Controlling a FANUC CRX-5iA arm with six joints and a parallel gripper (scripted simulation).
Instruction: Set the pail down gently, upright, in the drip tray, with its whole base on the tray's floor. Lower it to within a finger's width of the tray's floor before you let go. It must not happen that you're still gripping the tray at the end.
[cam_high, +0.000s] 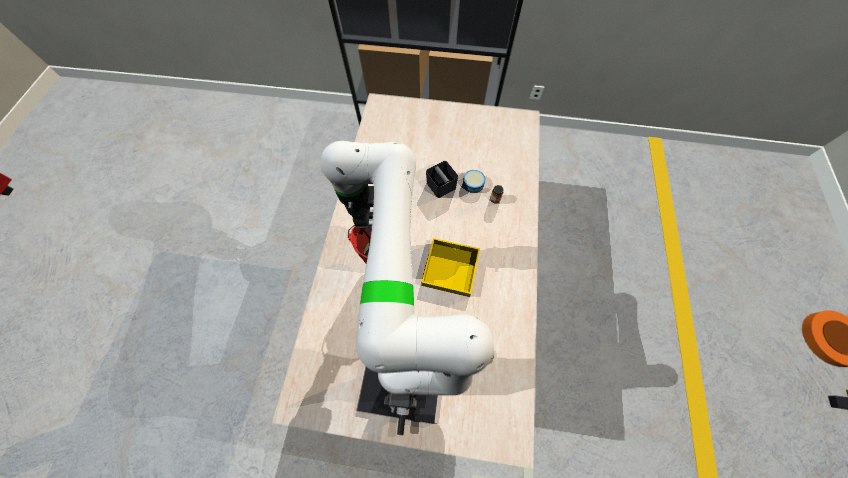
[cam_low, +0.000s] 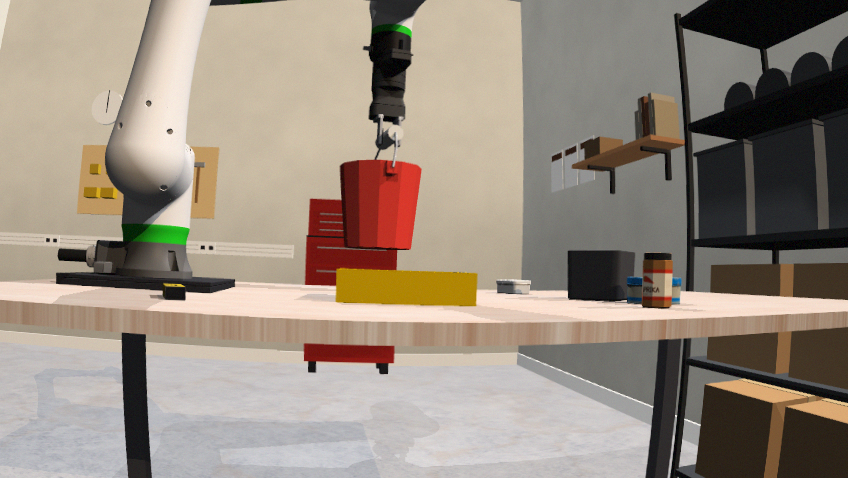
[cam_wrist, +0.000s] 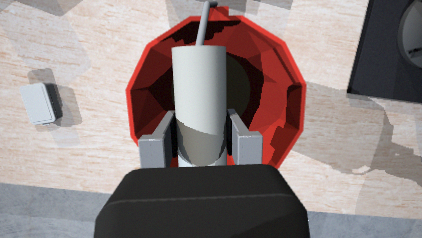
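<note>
My gripper is now 90 mm above the red pail and 10 mm past it. The rest, counted from my hand: small grey block: 310 mm below, 310 mm ahead, 50 mm to the left; spice jar: 470 mm to the right, 340 mm ahead, 290 mm below; yellow drip tray: 310 mm below, 290 mm to the right, 20 mm behind.
</note>
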